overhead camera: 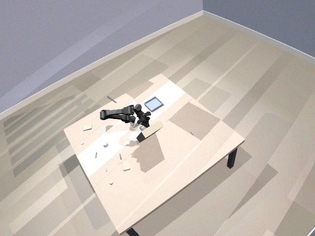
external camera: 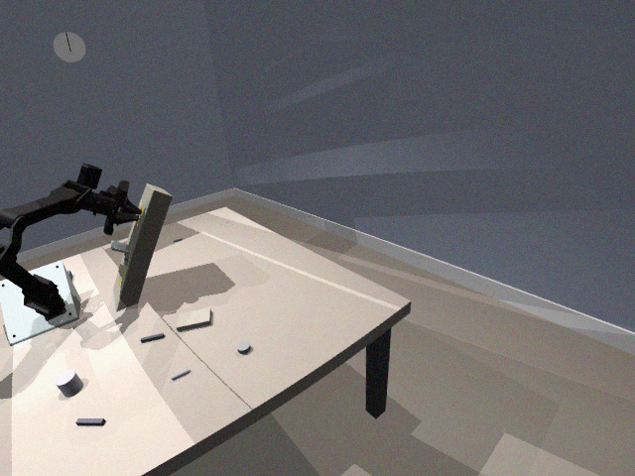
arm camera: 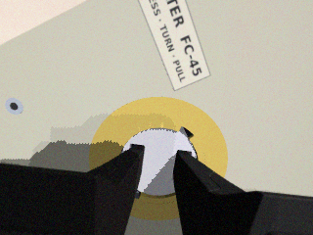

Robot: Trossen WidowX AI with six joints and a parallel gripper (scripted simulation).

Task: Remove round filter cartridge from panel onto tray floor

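My gripper tip is now 1 cm short of the round grey filter cartridge and 1 cm above it. The rest, counted from my gripper tip: tan service panel 4 cm behind, 8 cm below; then blue-grey tray 41 cm behind, 30 cm to the left, 23 cm below.
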